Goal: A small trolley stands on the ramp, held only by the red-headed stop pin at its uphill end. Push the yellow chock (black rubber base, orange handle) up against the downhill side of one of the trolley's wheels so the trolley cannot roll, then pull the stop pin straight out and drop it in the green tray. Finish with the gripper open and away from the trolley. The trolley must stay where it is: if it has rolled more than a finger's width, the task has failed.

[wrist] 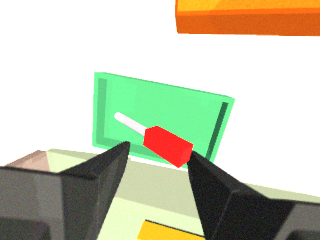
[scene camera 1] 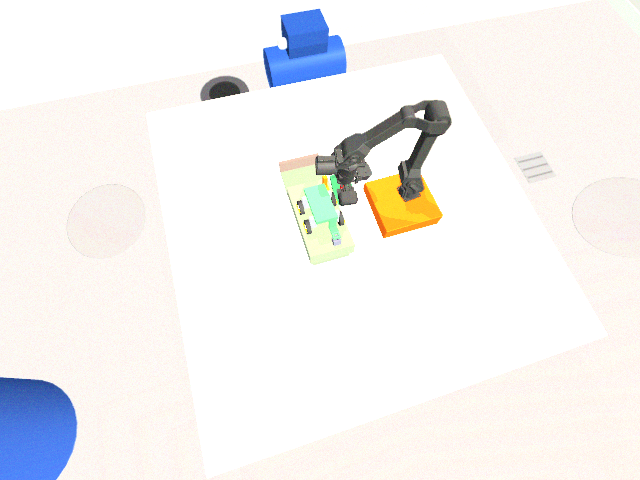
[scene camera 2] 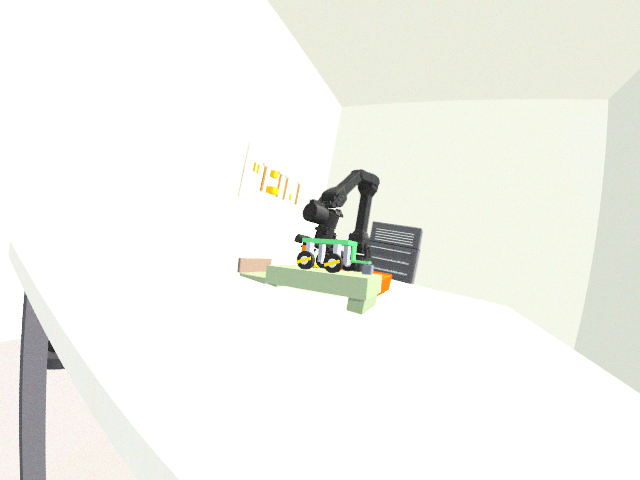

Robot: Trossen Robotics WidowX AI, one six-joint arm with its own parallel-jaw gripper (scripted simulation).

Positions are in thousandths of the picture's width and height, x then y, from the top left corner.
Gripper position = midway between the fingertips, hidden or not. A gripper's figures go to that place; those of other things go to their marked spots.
Scene:
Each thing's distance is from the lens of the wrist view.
my gripper (wrist: 498, 631): 0.11 m
red-headed stop pin (wrist: 555, 631): 0.10 m
green tray (wrist: 598, 494): 0.14 m
The marked spots on the green tray and the red-headed stop pin are 0.05 m apart.

